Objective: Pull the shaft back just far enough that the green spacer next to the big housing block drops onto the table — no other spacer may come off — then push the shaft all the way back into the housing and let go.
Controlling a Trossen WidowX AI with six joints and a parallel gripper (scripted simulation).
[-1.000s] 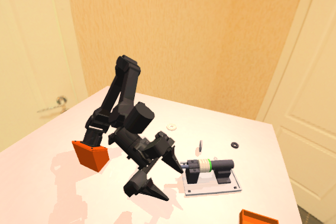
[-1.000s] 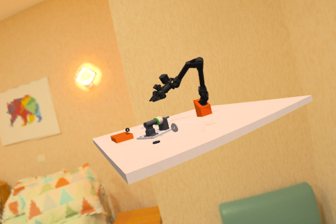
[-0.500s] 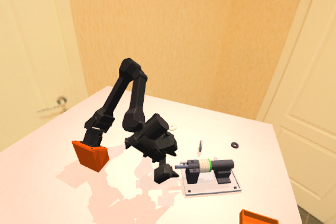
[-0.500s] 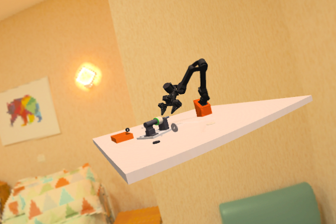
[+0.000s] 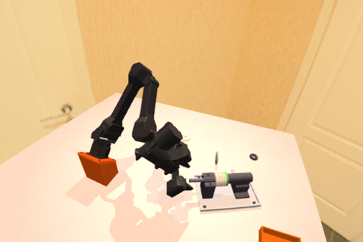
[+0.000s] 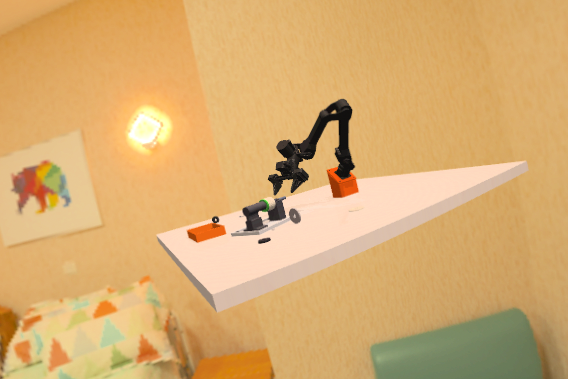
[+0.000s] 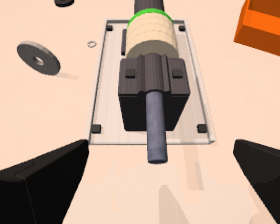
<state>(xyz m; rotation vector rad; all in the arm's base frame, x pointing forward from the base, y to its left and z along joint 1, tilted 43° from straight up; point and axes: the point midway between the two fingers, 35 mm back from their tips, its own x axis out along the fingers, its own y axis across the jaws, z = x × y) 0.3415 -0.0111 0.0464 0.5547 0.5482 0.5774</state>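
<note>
My gripper tip is now 8 cm short of the grey shaft, 3 cm to the right of it and 2 cm above it. From my gripper tip the other things lie so: grey washer 19 cm to the left, 8 cm ahead, 7 cm below; then orange tray 31 cm ahead, 17 cm to the right, 9 cm below; then green spacer 12 cm ahead, 5 cm to the left, 2 cm below.
</note>
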